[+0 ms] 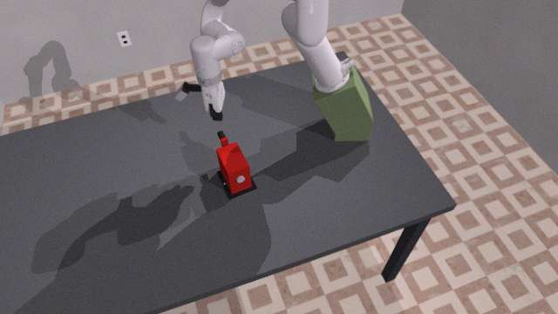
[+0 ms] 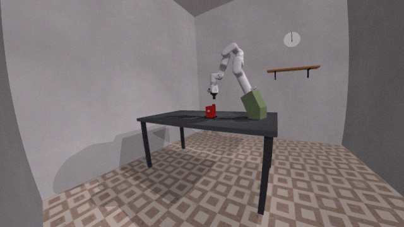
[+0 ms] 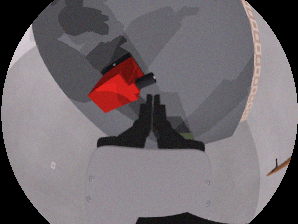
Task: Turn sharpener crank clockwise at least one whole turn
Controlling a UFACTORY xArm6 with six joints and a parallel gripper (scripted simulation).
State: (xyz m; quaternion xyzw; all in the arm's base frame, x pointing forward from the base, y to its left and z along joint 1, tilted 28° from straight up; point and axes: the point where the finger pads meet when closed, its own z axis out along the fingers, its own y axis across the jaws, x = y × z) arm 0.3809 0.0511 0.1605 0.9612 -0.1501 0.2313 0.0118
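Right now my hand is 2 cm to the right of the black knob and 9 cm above it.
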